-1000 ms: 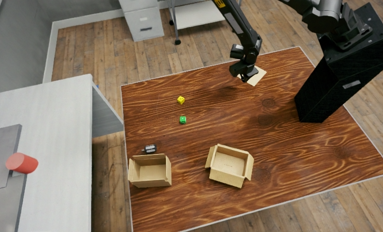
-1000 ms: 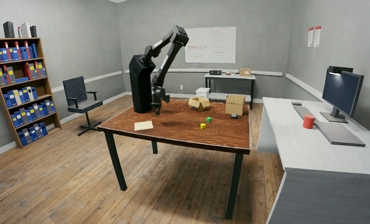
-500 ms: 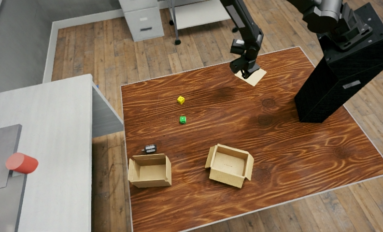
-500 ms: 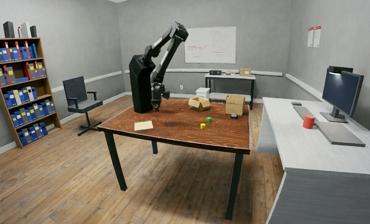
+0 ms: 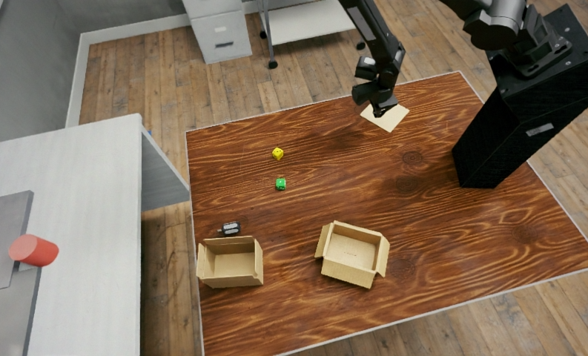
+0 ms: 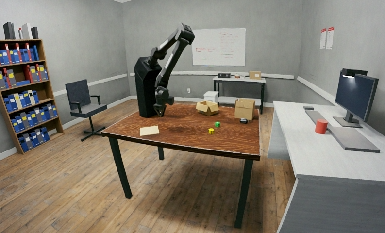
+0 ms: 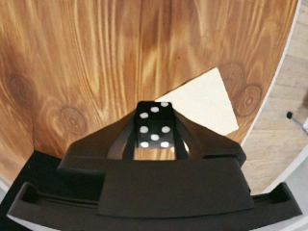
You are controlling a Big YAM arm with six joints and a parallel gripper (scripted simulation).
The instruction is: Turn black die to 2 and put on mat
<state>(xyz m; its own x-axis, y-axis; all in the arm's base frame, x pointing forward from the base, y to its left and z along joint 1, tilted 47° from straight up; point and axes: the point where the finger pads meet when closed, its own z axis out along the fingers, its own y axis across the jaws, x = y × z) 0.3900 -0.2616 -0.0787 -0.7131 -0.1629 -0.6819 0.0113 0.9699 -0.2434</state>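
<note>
The mat lies 10 cm below my hand, 8 cm behind it and 7 cm to the right of it. Also, from my hand: yellow die: 38 cm ahead, 9 cm below, 1 cm to the right; then black die: right at my hand; then green die: 40 cm ahead, 12 cm to the left, 9 cm below.
</note>
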